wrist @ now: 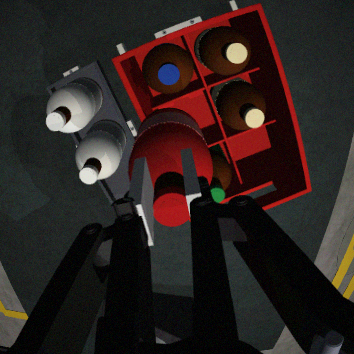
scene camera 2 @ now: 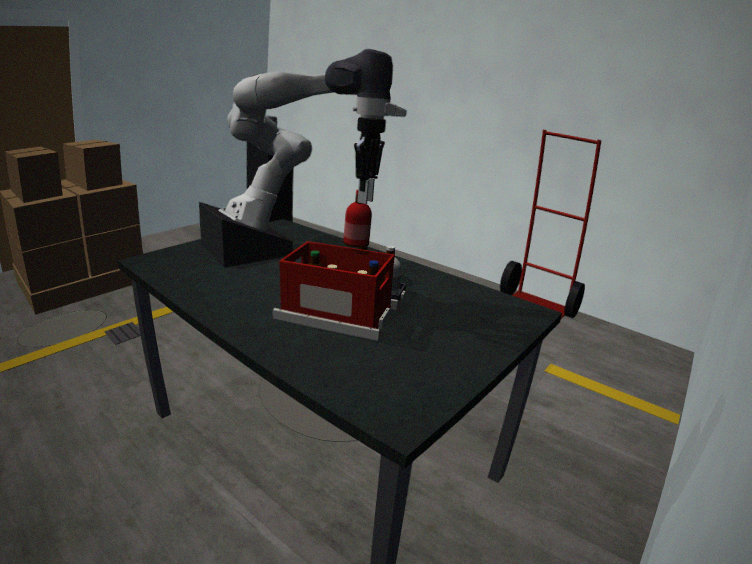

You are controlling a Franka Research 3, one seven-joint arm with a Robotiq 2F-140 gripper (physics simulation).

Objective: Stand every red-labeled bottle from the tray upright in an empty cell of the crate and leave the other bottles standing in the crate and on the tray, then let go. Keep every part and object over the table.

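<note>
My gripper (scene camera 2: 364, 189) (wrist: 166, 169) is shut on the neck of a red-labeled bottle (scene camera 2: 357, 224) (wrist: 170, 137), held upright above the back side of the crate. The red crate (scene camera 2: 290, 290) (wrist: 299, 145) holds a blue-capped bottle (scene camera 2: 373, 267) (wrist: 169, 74), a green-capped bottle (scene camera 2: 314, 257) (wrist: 217, 194) and two cream-capped bottles (wrist: 236, 53) (wrist: 254, 118). In the wrist view the middle cell beside the held bottle and the near right cell show bare red floor. The grey tray (wrist: 111, 87) beside the crate holds two white bottles (wrist: 70, 109) (wrist: 97, 155), both standing.
White rails (scene camera 2: 328, 324) edge the crate's base on the dark table (scene camera 2: 242, 321). A black panel (scene camera 2: 209, 236) stands by the robot's base. Boxes (scene camera 2: 51, 230) and a red hand truck (scene camera 2: 561, 212) are beyond the table.
</note>
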